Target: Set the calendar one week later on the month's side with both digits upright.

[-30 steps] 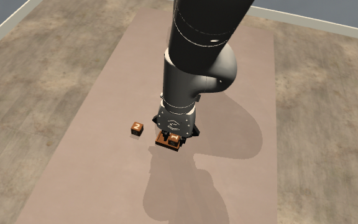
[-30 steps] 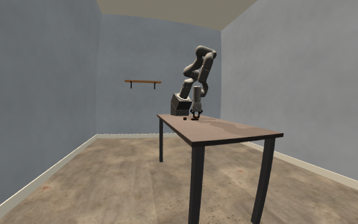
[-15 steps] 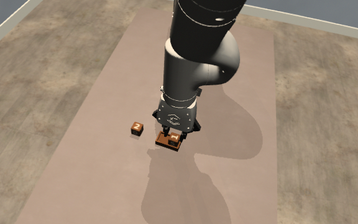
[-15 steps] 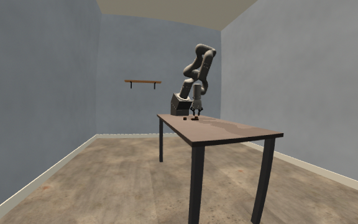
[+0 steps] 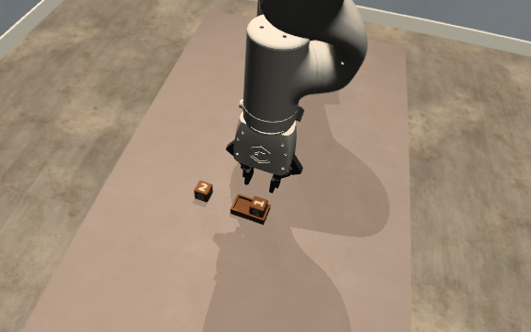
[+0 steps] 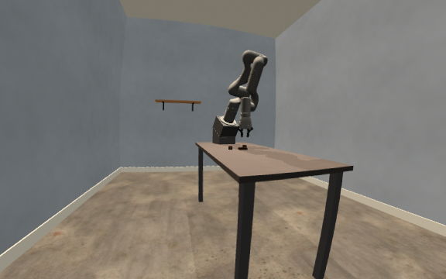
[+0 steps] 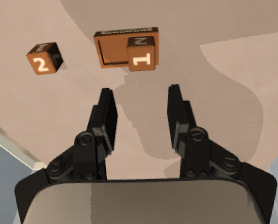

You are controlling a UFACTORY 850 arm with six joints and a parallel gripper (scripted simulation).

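Right now my hand is 20 mm past the wooden cube, 120 mm to the left of it and 110 mm above it. Round my hand: wooden tray 20 mm to the right, 120 mm below.
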